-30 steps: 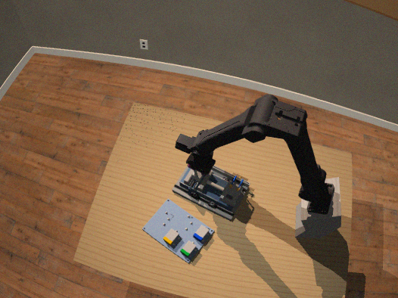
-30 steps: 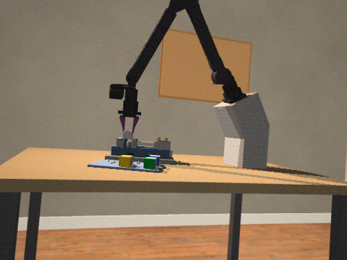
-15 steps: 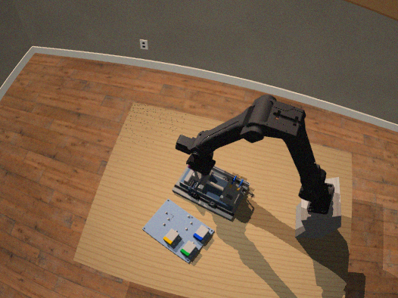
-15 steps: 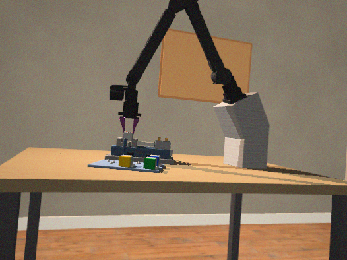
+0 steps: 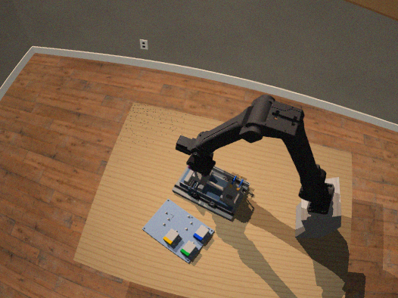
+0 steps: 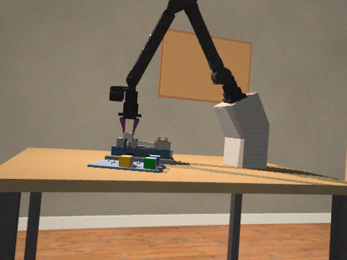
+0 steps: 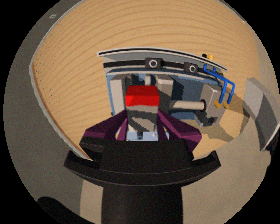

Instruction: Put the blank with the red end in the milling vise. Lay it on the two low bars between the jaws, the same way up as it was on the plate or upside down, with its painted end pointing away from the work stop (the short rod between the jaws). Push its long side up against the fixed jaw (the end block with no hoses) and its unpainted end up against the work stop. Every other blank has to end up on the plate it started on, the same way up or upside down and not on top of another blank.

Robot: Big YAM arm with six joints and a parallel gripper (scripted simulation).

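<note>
The red-ended blank lies 2 cm below my hand. From my hand the other things lie so: blue-ended blank (12 cm behind, 22 cm to the left, 9 cm below); milling vise (6 cm behind, 1 cm to the left, 8 cm below); grey block with hoses (16 cm behind, 2 cm to the left, 4 cm below).
</note>
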